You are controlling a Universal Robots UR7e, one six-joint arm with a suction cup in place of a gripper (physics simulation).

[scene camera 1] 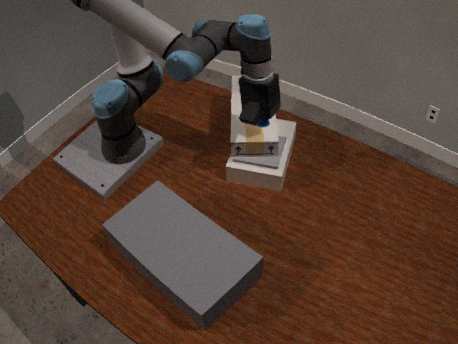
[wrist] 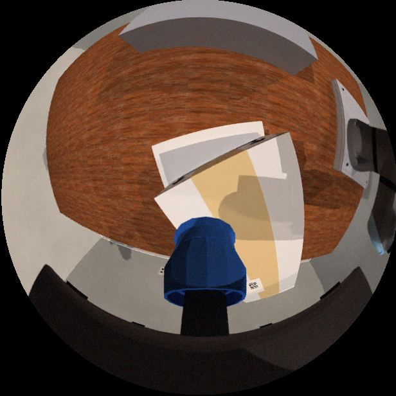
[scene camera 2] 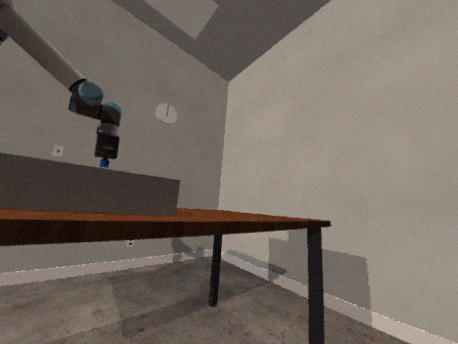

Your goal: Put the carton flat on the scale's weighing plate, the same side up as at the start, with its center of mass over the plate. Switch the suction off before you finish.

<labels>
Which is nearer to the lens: the scale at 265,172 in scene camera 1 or the grey block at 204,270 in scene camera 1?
The grey block.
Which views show the white carton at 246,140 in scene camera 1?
Scene camera 1 and the wrist view only.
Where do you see a white carton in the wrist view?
256,188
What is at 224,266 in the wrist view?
The suction cup.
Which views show the scale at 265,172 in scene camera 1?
Scene camera 1 and the wrist view only.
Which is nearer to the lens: the white carton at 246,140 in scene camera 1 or the grey block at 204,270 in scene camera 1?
The grey block.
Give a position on a scale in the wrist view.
At 174,157
</labels>
